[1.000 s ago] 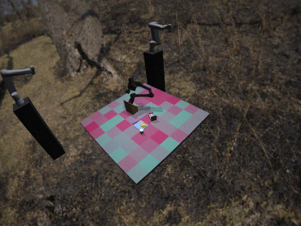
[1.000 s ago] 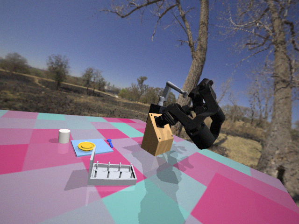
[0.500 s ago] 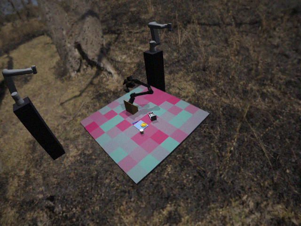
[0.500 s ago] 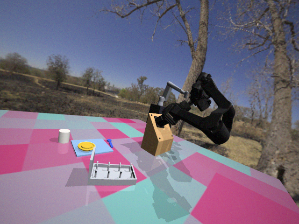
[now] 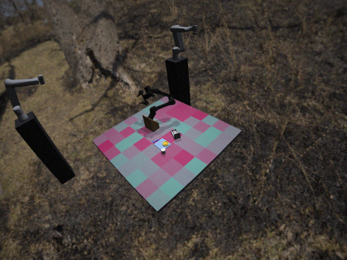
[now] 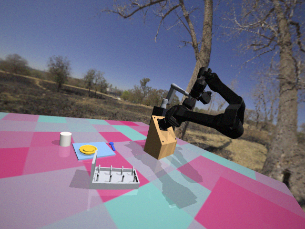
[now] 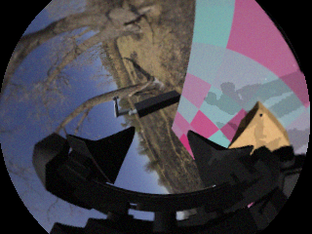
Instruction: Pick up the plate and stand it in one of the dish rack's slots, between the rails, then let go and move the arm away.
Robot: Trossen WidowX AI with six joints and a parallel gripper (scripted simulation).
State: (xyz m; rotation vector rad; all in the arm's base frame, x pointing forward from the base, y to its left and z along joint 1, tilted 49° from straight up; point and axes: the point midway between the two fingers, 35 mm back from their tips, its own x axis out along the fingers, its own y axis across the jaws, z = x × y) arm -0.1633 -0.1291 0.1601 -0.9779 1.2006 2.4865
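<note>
My gripper tip is now 540 mm short of the yellow plate, 310 mm above it and 80 mm to the left of it. Also, from my gripper tip: grey dish rack (510 mm ahead, 300 mm below, 100 mm to the left); light blue mat (510 mm ahead, 320 mm below, 110 mm to the right); small blue spoon (410 mm ahead, 320 mm below, 130 mm to the right).
</note>
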